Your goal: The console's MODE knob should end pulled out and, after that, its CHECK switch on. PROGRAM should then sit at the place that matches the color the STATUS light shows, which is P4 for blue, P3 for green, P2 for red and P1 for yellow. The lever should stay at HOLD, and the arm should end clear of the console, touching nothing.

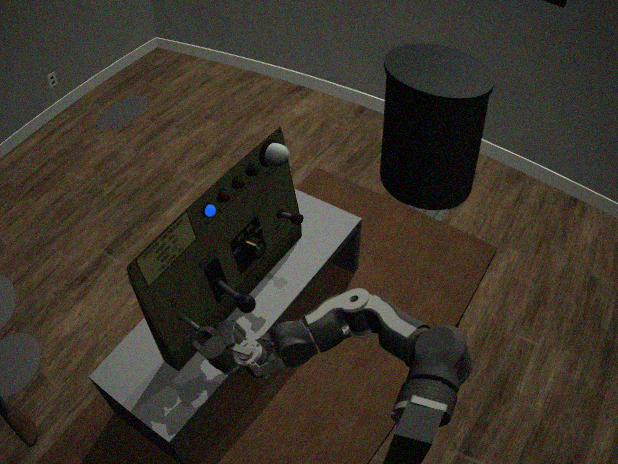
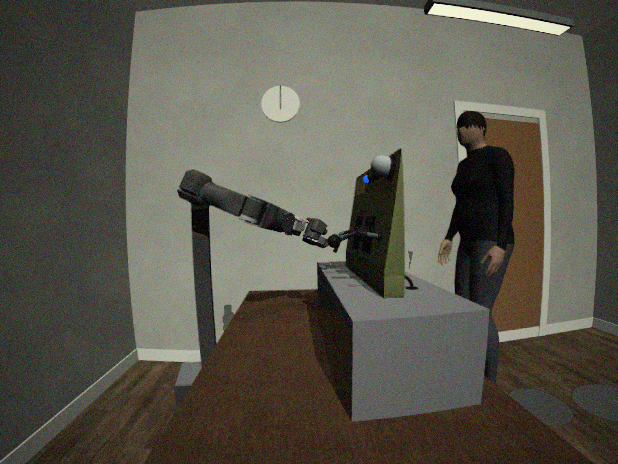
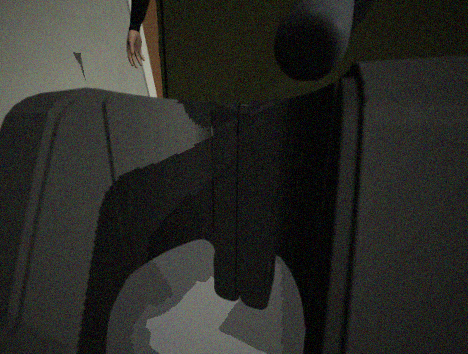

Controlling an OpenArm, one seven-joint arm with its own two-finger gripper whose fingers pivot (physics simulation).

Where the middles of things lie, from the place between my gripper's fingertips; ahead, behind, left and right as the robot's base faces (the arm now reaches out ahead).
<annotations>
My hand is 190 mm to the left of the green console [image 1: 173, 276], 80 mm below it and 10 mm short of it.
</annotations>
